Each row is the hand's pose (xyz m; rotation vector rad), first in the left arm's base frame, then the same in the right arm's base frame.
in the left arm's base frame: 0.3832 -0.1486 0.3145 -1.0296 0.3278 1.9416
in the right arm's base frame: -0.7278 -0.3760 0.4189 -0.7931 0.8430 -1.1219
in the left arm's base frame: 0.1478 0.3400 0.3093 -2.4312 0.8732 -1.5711
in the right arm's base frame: -0.3370 -0.6907 0.6248 -0.8701 -1.4171 1.2153
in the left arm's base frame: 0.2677 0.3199 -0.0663 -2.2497 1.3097 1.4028
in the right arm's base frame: -0.5668 -0.9677 0.4624 0.2150 1.9558 -1.1016
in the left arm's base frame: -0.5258 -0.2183 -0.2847 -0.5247 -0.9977 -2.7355
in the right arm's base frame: -0.1542 -0.7890 -0.4121 -0.0876 0.2701 0.3572
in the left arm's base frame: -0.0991 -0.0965 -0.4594 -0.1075 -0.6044 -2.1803
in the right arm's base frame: -0.5324 -1.0031 -0.2158 -0.0921 0.7773 0.9139
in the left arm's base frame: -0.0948 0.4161 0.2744 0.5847 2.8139 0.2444
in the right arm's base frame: -0.1081 -0.7651 0.5356 1.9192 -0.2417 -0.5836
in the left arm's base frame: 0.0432 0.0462 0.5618 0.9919 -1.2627 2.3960
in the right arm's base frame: -0.2800 -0.3084 0.5171 -1.6218 -0.4761 0.5031
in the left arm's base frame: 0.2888 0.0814 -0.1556 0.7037 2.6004 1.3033
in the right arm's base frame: -0.7050 -0.8843 0.2643 1.2632 -0.0827 -0.2605
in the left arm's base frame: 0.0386 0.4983 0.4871 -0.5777 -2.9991 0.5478
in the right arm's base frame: -0.1254 -0.6544 0.7748 2.5242 -0.2362 -0.4025
